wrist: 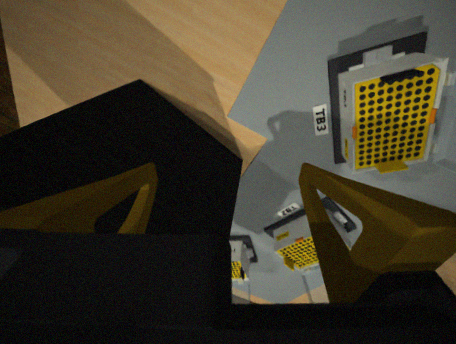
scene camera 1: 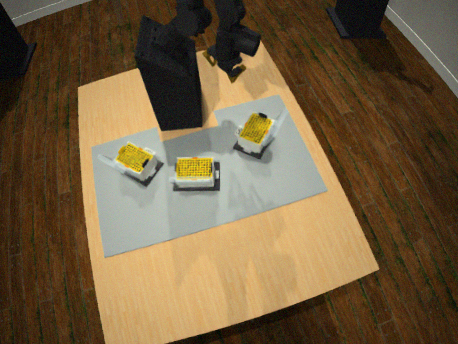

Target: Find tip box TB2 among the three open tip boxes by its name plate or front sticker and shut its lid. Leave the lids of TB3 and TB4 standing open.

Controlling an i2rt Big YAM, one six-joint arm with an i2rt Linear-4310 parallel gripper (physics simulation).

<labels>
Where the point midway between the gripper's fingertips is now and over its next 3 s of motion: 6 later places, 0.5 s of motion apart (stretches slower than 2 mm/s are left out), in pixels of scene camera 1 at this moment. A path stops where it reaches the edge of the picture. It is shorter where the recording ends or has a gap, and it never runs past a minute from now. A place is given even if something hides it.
The gripper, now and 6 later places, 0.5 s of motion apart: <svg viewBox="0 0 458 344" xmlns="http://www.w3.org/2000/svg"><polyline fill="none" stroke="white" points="223,74 199,100 198,106 183,155 184,168 185,182 189,192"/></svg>
</labels>
